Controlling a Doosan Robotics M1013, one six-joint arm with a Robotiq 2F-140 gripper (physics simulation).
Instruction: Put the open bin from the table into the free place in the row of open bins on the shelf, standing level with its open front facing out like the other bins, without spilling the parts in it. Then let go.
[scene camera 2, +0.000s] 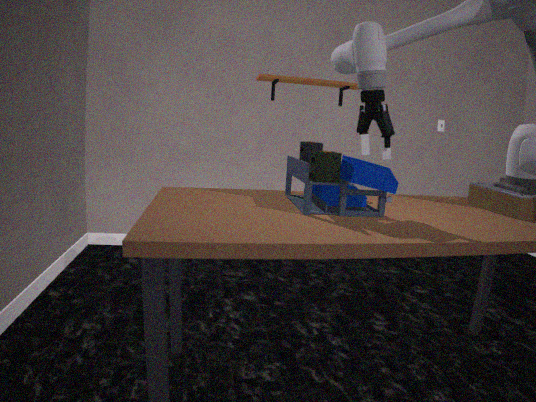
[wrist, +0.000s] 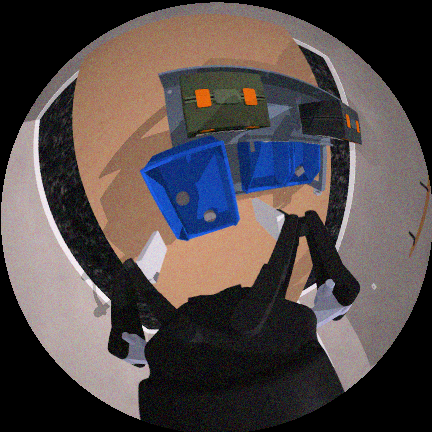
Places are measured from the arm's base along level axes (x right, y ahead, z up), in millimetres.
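Pixels of known places: gripper, fingertip midpoint: (scene camera 2: 375, 156) (wrist: 206, 225); arm's base, link origin: (scene camera 2: 522, 189).
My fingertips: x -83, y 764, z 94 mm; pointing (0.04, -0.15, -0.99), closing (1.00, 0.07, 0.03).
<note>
For each thing: its top centre in the pictures, then the offset to it from my fingertips. "spot": a spot on its surface instead. Level surfaces: height alone.
- blue open bin, surface spot: (wrist: 202, 175) spot: dx +15, dy +44, dz -88 mm
- row, surface spot: (scene camera 2: 327, 195) spot: dx +117, dy +112, dz -150 mm
- olive case, top centre: (wrist: 226, 95) (scene camera 2: 325, 151) dx +57, dy +152, dz +4 mm
- dark case, top centre: (wrist: 352, 123) (scene camera 2: 311, 142) dx +288, dy +132, dz +29 mm
- wooden table, surface height: dz -193 mm
A blue open bin (scene camera 2: 370, 174) (wrist: 202, 175) is tilted at the near-right end of the small grey shelf (scene camera 2: 297, 169) (wrist: 174, 117), sloping down past its front edge and not level. Two small round grey parts (wrist: 182, 198) (wrist: 210, 216) show inside it. Two more blue open bins (wrist: 265, 167) (wrist: 306, 161) sit side by side in the lower row; blue of that row (scene camera 2: 327, 195) shows low in the scene view. My gripper (scene camera 2: 376, 149) (wrist: 206, 225) is open and empty, above the tilted bin, its pale fingertips apart from it. The tilted bin's underside contact is hidden.
An olive case (scene camera 2: 326, 167) (wrist: 225, 114) and a dark case (scene camera 2: 311, 149) (wrist: 324, 119) with orange latches stand on the shelf's upper level. The shelf stands on the wooden table (scene camera 2: 210, 220) (wrist: 125, 45). A wall board (scene camera 2: 310, 81) hangs behind. A wooden block (scene camera 2: 500, 201) is at right.
</note>
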